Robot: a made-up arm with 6 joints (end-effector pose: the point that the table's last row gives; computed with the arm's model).
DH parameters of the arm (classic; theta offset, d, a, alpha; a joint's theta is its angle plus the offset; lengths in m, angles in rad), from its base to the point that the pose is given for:
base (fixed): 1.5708 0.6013 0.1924 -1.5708
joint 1: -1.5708 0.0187 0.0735 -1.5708
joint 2: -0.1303 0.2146 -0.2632 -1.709
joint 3: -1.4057 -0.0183 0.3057 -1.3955
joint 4: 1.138 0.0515 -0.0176 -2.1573
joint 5: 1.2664 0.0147 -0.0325 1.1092
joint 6: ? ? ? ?
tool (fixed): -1.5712 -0.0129 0 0
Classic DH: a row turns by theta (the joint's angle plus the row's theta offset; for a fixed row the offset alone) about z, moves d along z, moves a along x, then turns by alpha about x.
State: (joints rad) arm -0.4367 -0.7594 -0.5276 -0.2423 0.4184 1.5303
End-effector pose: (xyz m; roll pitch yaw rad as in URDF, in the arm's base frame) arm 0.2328 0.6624 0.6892 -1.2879 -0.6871 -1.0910
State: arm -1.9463 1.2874 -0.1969 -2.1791 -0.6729 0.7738
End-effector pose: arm -0.2325 0.0229 1.1142 2.1665 1.0795 2.5454
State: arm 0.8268 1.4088 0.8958 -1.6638 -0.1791 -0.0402
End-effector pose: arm 0.0107 0.4686 0.4216 -0.8425 -0.0767 -2.6215
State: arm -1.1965 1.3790 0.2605 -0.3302 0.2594 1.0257
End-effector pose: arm -0.1344 0.3338 1.0264 0.5206 0.8272 1.2767
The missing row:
joint 6: -0.7259 0.0094 0.0388 1.5664
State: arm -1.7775 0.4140 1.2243 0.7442 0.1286 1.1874
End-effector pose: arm 0.0070 0.0663 0.8191 1.7901 0.0614 -0.4842
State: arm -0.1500 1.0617 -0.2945 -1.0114 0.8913 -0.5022
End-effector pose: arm -0.1964 0.7312 0.5665 -1.0382 -0.1507 -0.7931
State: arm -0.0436 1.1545 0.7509 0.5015 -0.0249 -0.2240
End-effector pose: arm -0.0019 0.5439 0.6880 1.3463 0.5395 0.4465
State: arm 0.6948 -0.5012 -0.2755 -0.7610 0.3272 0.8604
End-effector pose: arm 0.1425 0.4889 0.1796 -1.4752 -1.1228 -0.6070
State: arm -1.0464 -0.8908 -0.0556 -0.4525 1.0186 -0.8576
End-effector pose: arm 0.1459 0.4437 1.0688 1.4193 0.1847 -1.8180
